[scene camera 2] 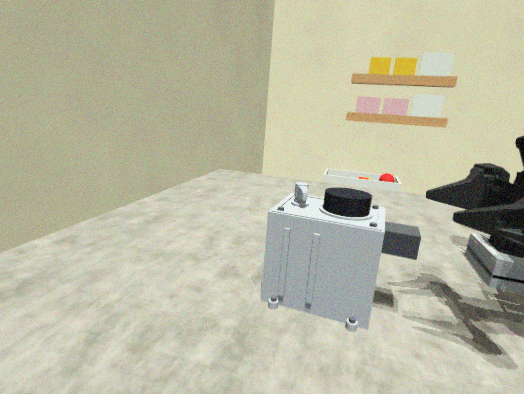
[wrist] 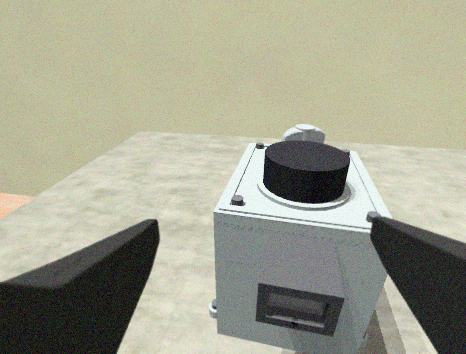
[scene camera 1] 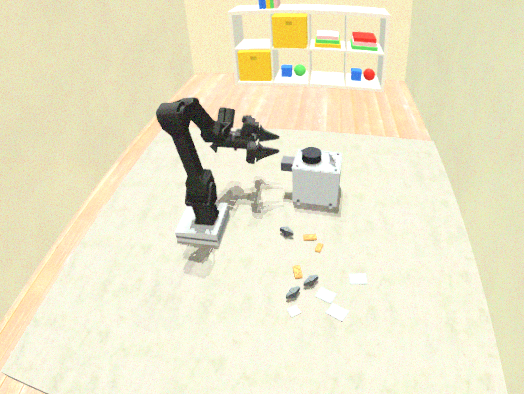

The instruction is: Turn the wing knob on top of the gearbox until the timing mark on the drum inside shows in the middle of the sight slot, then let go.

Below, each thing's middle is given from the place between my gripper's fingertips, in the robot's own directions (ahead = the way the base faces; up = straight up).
My hand is 11 cm short of the gearbox [scene camera 2: 322,259], 8 cm above it and 2 cm to the left of it.
